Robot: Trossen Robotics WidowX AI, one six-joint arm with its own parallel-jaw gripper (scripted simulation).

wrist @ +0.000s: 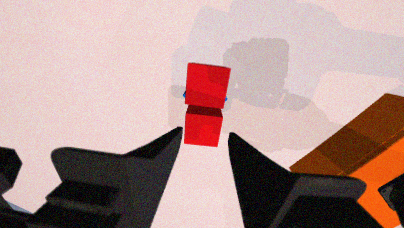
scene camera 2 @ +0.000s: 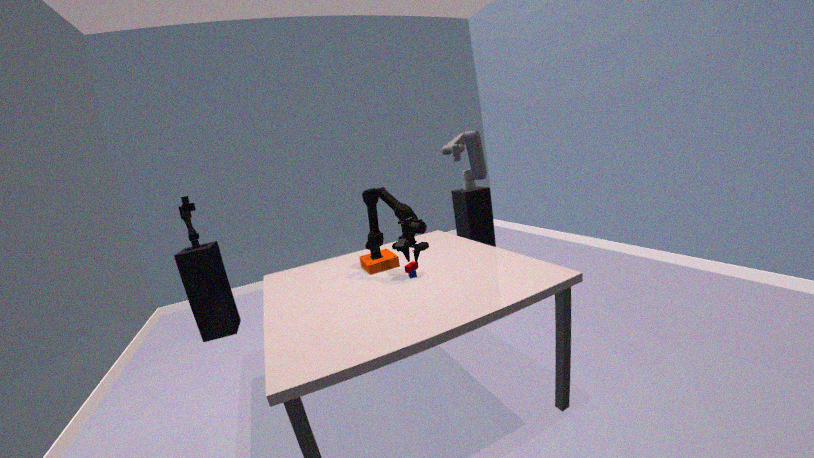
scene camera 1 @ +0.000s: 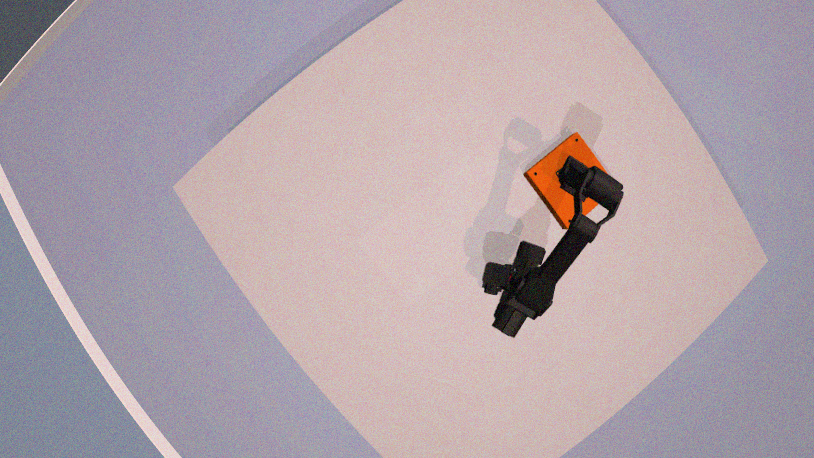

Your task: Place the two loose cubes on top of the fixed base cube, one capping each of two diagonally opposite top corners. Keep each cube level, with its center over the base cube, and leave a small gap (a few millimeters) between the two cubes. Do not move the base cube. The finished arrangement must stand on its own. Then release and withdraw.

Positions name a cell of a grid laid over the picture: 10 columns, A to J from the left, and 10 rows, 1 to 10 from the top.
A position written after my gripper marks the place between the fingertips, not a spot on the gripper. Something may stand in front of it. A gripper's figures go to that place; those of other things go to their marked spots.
My gripper (wrist: F6) is 12 cm from the lens. A red cube (wrist: F4) is 10 cm from the lens. A red cube (wrist: F6): 12 cm from the lens.
